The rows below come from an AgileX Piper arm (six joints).
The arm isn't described. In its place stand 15 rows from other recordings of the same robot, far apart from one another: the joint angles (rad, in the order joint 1, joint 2, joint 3, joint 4, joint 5, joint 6), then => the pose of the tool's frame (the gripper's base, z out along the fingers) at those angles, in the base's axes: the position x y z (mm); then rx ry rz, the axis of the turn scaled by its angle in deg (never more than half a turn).
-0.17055 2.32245 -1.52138 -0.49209 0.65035 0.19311 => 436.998, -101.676, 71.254, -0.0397, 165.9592, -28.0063
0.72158 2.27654 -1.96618 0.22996 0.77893 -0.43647 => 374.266, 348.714, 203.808, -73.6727, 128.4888, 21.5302
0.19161 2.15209 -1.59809 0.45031 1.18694 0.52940 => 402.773, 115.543, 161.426, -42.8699, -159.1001, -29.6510
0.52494 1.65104 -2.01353 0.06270 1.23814 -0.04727 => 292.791, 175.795, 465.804, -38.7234, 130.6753, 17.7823
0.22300 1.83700 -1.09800 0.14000 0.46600 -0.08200 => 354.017, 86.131, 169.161, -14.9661, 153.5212, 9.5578
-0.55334 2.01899 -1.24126 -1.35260 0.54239 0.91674 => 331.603, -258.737, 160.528, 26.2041, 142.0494, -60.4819
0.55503 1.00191 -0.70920 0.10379 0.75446 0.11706 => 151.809, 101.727, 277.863, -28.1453, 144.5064, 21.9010
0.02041 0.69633 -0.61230 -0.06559 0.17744 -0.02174 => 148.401, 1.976, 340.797, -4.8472, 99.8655, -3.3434
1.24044 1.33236 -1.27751 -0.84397 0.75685 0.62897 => 137.654, 257.468, 397.258, -54.6623, 102.2000, 10.4603
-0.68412 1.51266 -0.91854 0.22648 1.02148 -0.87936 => 210.068, -148.822, 215.468, -6.8654, 170.0033, 9.3071
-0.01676 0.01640 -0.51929 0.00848 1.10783 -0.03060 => -6.534, 0.800, 279.001, -0.8654, 119.6623, -1.0614
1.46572 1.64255 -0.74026 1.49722 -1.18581 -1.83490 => 112.456, 264.341, 213.871, -62.6235, 84.8043, -34.1589
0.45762 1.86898 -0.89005 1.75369 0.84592 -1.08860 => 277.225, 211.197, 161.110, -7.9364, 141.8525, 87.5772
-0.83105 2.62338 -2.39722 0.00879 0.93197 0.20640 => 377.598, -412.797, 136.513, 75.6860, 132.0521, -11.3307
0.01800 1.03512 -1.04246 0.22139 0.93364 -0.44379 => 196.928, 19.609, 365.182, -26.9858, 133.8069, 4.2484
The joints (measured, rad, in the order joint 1, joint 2, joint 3, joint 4, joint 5, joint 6), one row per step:
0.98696, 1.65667, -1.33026, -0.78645, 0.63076, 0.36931
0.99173, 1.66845, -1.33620, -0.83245, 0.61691, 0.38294
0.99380, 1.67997, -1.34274, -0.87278, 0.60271, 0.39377
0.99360, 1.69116, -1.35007, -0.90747, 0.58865, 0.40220
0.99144, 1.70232, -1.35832, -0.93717, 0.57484, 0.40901
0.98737, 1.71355, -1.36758, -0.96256, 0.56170, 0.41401
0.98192, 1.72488, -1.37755, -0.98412, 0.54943, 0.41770
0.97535, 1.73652, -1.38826, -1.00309, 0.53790, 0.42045
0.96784, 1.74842, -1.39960, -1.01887, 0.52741, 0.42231
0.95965, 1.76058, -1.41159, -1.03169, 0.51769, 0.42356
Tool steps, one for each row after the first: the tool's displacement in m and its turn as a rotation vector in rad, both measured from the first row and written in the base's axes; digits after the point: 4 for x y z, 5 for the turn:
0.0016, 0.0040, -0.0004, -0.01011, -0.03264, 0.01755
0.0037, 0.0075, -0.0007, -0.01831, -0.06177, 0.03372
0.0061, 0.0106, -0.0009, -0.02459, -0.08735, 0.04809
0.0090, 0.0134, -0.0010, -0.02903, -0.10960, 0.06038
0.0123, 0.0157, -0.0011, -0.03246, -0.12913, 0.07043
0.0160, 0.0177, -0.0013, -0.03515, -0.14602, 0.07835
0.0200, 0.0194, -0.0015, -0.03753, -0.16113, 0.08455
0.0243, 0.0209, -0.0018, -0.03943, -0.17393, 0.08870
0.0288, 0.0221, -0.0022, -0.04054, -0.18463, 0.09113

